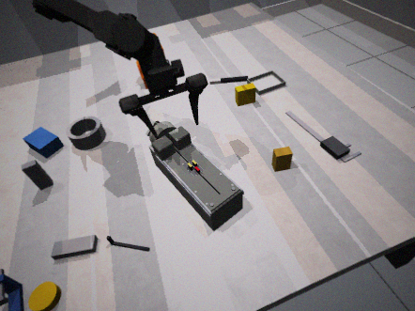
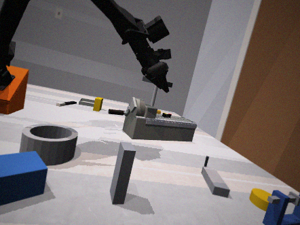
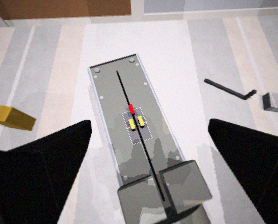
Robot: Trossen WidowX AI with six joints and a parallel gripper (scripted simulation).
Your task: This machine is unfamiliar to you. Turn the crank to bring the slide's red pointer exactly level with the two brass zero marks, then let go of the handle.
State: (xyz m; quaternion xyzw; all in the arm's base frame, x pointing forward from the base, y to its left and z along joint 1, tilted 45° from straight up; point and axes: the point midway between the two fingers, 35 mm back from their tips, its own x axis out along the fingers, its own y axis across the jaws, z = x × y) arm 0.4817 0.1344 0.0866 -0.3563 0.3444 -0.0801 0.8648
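My gripper tip is now 150 mm past the dark crank handle, 40 mm to the left of it and 100 mm above it. From my gripper tip the other things lie so: black hex key: 130 mm ahead, 180 mm to the right, 160 mm below; then yellow disc: 200 mm ahead, 320 mm to the right, 160 mm below; then red pointer: 50 mm ahead, 20 mm to the left, 90 mm below.
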